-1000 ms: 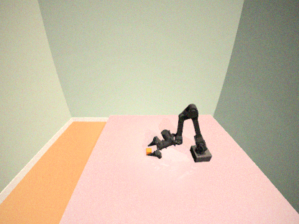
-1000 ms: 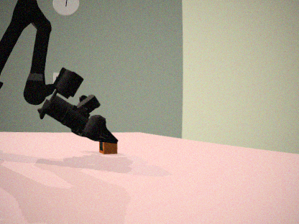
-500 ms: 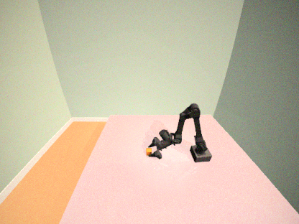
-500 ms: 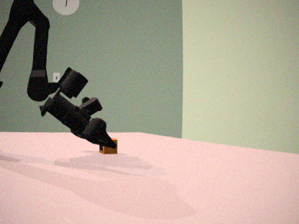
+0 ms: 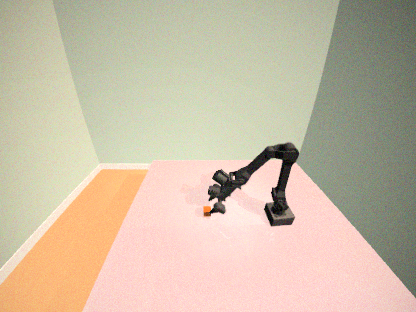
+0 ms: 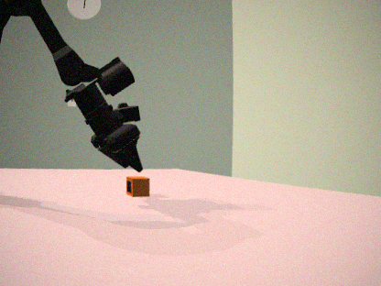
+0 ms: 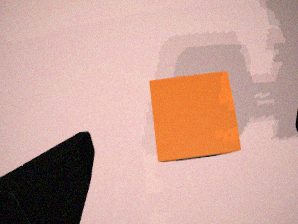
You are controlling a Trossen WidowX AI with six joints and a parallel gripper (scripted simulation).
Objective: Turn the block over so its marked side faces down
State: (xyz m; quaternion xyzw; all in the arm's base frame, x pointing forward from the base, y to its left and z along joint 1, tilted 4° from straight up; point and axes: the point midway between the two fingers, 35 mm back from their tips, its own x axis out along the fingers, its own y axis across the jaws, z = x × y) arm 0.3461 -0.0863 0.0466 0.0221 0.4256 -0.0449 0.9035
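My gripper tip is now 40 mm above the orange block.
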